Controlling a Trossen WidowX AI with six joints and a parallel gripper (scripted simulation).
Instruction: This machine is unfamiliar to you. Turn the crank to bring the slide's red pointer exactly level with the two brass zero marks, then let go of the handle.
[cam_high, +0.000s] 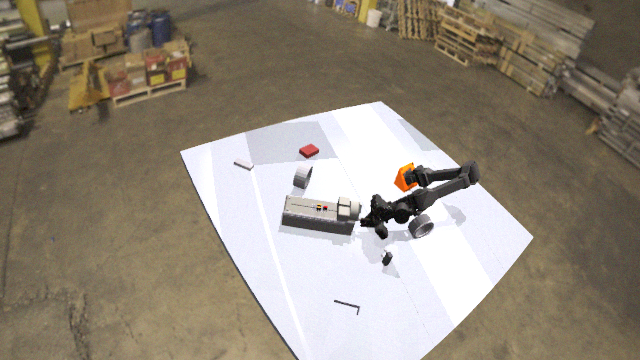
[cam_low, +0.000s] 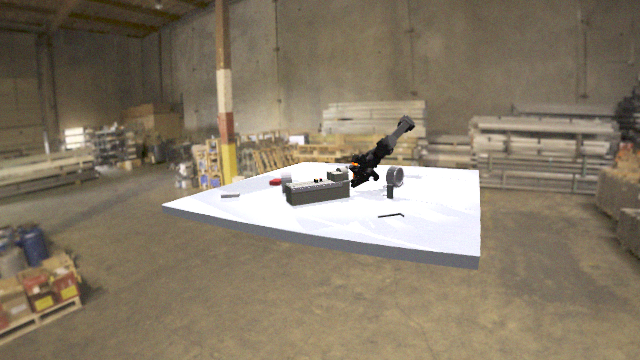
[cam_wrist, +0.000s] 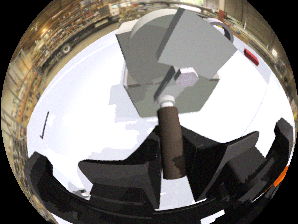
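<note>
My gripper tip is 30 mm below the dark crank handle, 10 mm to the right of it and 10 mm past it. Also, from my gripper tip: hex key 260 mm ahead, 220 mm to the left, 30 mm below; then red pointer 110 mm to the right, 90 mm ahead, 50 mm above; then small clip 170 mm to the left, 30 mm ahead, 10 mm below.
</note>
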